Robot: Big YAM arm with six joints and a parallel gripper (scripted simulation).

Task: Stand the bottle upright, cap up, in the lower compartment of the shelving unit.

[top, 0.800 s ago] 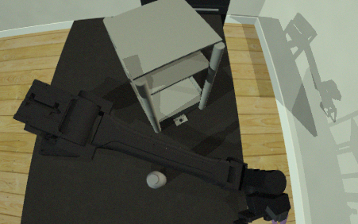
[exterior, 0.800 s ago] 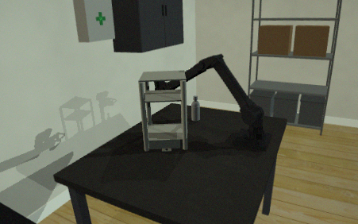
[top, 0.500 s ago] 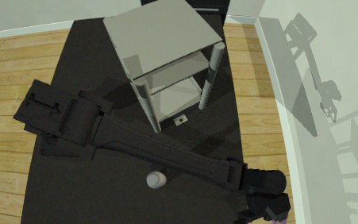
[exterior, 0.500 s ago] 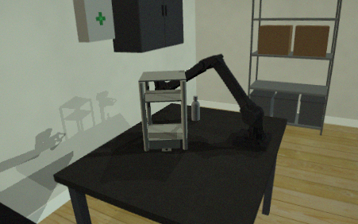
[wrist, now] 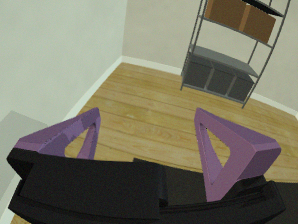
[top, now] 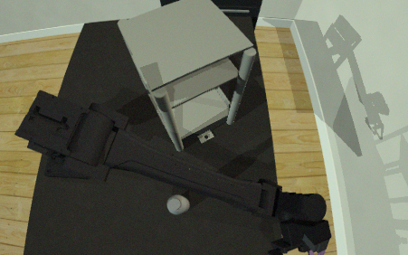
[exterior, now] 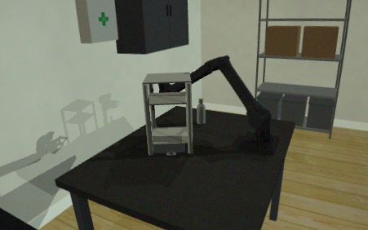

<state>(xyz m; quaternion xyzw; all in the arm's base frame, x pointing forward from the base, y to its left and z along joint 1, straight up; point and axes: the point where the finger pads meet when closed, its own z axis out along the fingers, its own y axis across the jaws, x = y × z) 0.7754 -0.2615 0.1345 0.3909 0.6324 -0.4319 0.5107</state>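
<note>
Right now my hand is 33 cm past the grey bottle, 14 cm to the right of it and 6 cm above it. From my hand the other things lie so: shelving unit: 48 cm to the left, 35 cm behind, 2 cm above.
</note>
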